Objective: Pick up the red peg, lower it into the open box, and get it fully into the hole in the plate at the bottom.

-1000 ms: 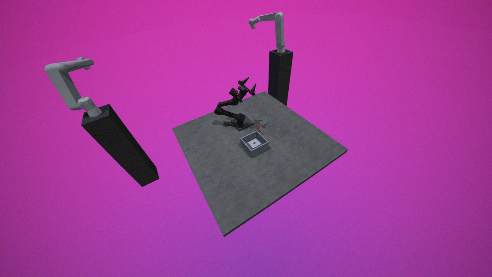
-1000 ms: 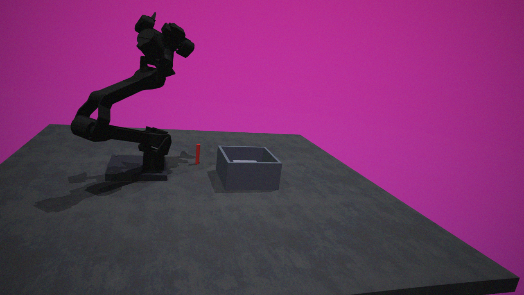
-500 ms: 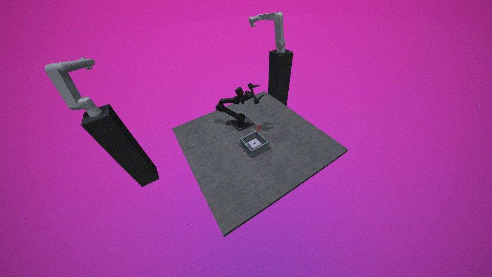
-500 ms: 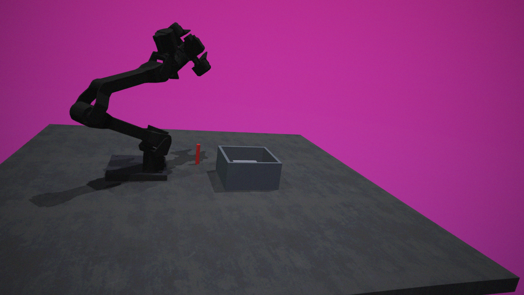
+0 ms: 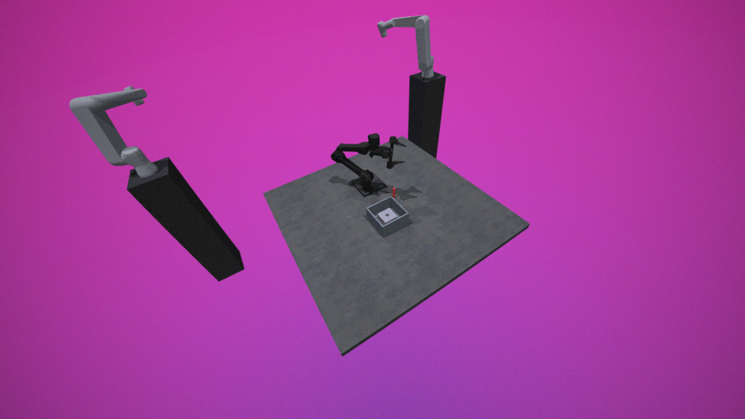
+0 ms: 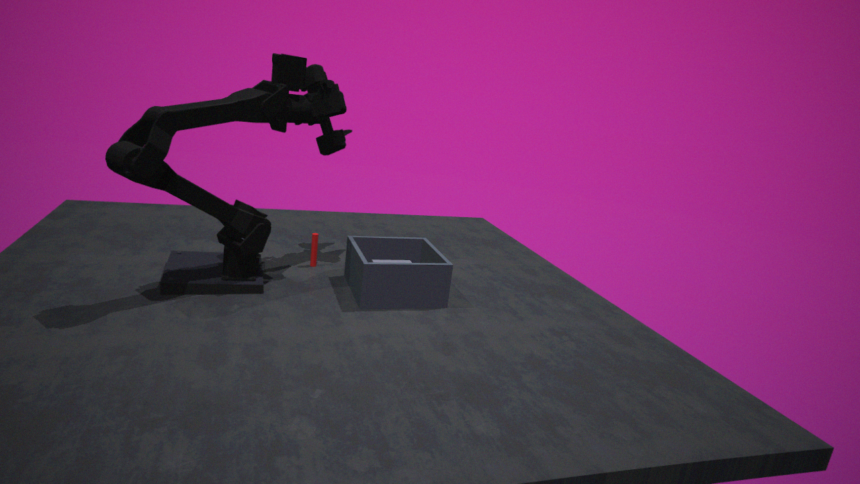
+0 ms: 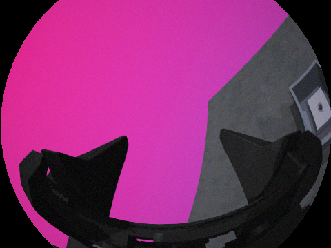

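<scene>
The red peg lies 60 mm behind my gripper tip, 50 mm to the right of it and 320 mm below it. From my gripper tip the other things lie so: pale plate 100 mm ahead, 210 mm to the right, 320 mm below; then grey box 100 mm ahead, 210 mm to the right, 340 mm below.
</scene>
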